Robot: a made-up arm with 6 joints.
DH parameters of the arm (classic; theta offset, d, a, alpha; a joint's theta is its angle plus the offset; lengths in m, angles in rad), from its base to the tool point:
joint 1: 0 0.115 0 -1.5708
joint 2: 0.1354 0 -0.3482 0
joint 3: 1.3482 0 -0.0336 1.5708
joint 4: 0 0.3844 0 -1.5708
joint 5: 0 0 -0.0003 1.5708
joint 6: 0 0.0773 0 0
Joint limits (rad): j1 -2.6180..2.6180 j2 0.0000..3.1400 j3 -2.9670..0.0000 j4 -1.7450..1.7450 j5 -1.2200..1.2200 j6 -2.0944..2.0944
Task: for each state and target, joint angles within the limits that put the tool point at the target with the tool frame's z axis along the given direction. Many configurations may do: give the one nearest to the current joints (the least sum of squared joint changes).
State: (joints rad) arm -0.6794 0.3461 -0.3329 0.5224 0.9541 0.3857
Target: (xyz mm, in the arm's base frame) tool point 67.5 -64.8 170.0 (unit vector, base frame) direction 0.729 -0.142 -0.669
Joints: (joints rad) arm -1.3656 0.1784 -0.0020 0.8186 1.2173 0.3857
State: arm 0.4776 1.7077 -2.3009 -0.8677 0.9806 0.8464
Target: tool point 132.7 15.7 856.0 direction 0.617 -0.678 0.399
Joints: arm 0.6746 1.3680 -2.4146 -1.6969 1.1742 0.8464
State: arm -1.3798 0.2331 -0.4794 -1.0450 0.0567 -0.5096
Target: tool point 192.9 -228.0 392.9 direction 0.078 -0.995 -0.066
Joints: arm -0.6808 1.0082 -0.7460 -1.6461 0.8124 -0.5096
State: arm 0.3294 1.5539 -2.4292 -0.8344 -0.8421 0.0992
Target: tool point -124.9 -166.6 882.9 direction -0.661 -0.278 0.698
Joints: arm 1.1011 1.1425 -2.7006 -0.7541 -0.7432 0.0992
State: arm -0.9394 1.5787 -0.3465 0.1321 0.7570 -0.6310
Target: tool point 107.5 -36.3 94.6 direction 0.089 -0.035 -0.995
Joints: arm -0.3222 0.7852 -0.0021 -0.0071 0.7792 -0.6310
